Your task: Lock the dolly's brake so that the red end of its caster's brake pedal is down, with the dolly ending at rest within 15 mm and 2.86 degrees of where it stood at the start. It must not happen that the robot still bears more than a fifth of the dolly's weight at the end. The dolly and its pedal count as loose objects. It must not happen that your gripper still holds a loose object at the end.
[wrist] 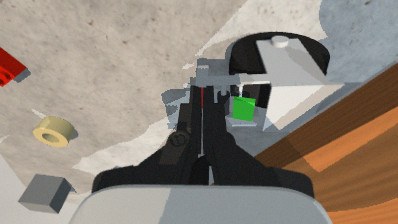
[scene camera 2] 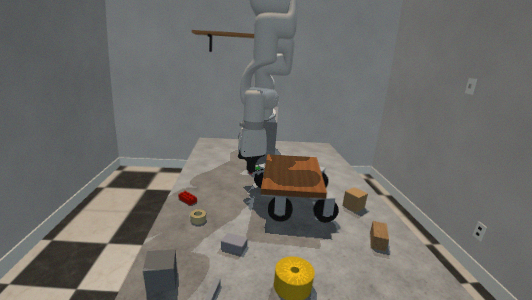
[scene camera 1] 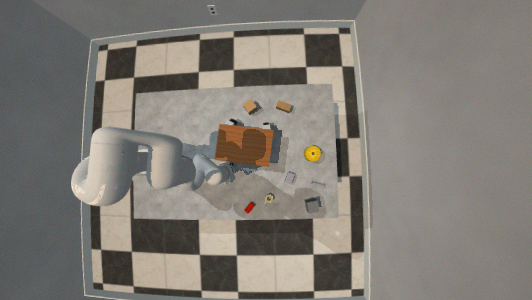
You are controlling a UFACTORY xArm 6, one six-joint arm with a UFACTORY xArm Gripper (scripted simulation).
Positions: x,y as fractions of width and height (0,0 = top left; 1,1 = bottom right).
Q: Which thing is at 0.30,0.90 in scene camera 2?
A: A tall grey block.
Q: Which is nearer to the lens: the brake pedal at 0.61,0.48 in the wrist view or the beige ring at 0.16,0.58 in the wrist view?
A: The brake pedal.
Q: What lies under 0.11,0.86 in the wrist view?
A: A tall grey block.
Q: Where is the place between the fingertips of my gripper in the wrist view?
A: At 0.51,0.45
